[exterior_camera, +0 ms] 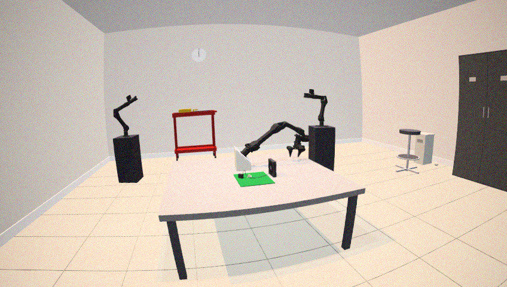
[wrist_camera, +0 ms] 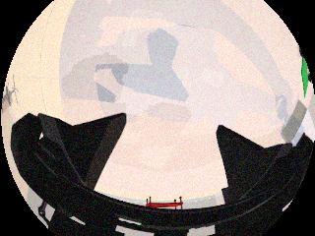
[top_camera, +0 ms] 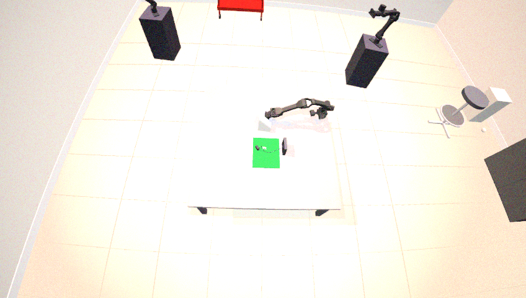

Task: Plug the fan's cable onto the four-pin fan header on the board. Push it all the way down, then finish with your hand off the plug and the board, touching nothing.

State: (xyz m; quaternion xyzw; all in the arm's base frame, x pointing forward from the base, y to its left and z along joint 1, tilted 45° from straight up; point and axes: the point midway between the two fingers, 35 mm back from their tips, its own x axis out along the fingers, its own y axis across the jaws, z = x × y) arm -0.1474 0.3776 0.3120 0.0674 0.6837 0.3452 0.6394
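The dark fan plug is 46 cm ahead of my gripper tip, 52 cm to the right of it and 1 cm below it. Also, from my gripper tip: green board 48 cm ahead, 43 cm to the right, 4 cm below; white four-pin header 44 cm ahead, 46 cm to the right, 3 cm below; black fan 42 cm ahead, 29 cm to the right, 3 cm above.
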